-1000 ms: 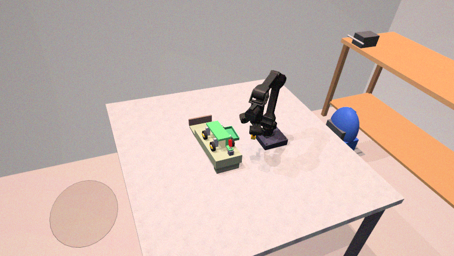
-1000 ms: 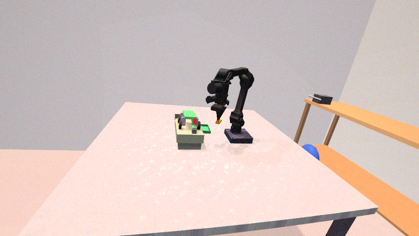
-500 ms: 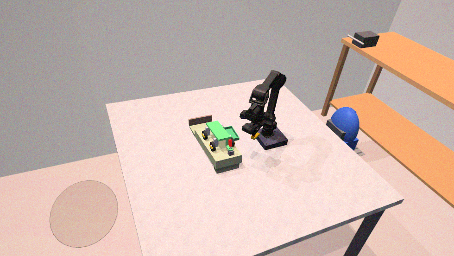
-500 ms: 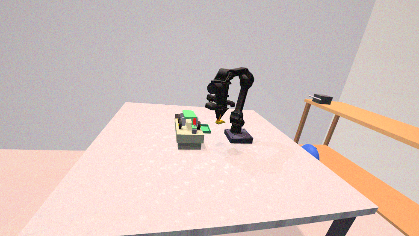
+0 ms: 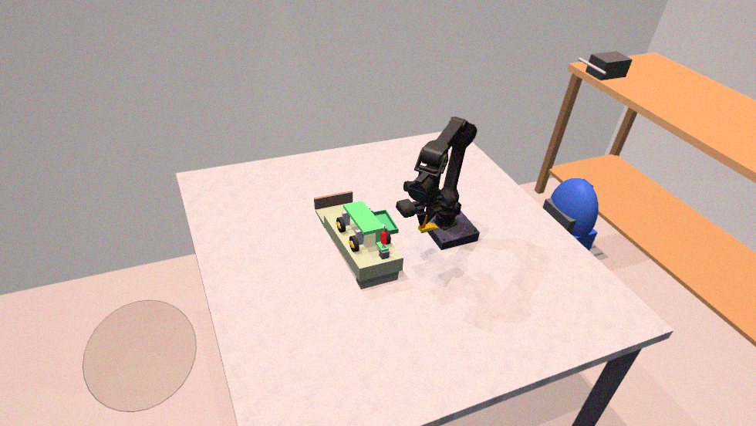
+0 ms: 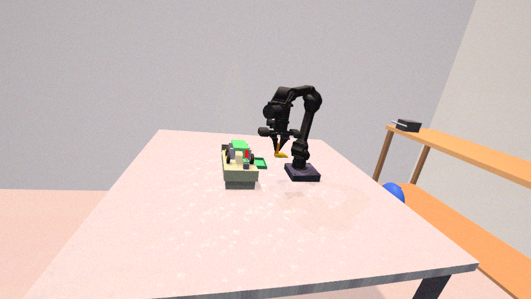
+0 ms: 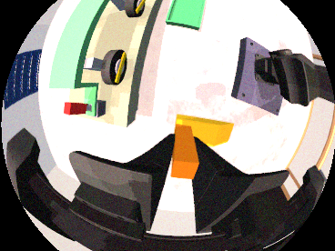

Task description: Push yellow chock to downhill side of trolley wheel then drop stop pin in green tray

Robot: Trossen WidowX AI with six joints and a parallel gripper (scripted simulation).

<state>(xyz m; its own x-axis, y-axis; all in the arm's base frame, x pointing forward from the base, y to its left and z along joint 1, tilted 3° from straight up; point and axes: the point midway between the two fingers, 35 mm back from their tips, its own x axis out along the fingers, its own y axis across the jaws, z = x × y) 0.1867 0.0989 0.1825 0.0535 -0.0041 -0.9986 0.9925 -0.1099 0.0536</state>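
My gripper tip is now 140 mm short of the red-headed stop pin, 20 mm to the left of it and 40 mm above it. Round my gripper tip: yellow chock: 20 mm behind, 10 mm below; then trolley: 140 mm ahead, 130 mm to the right, 60 mm below; then pale ramp block: 140 mm ahead, 140 mm to the right, 130 mm below.
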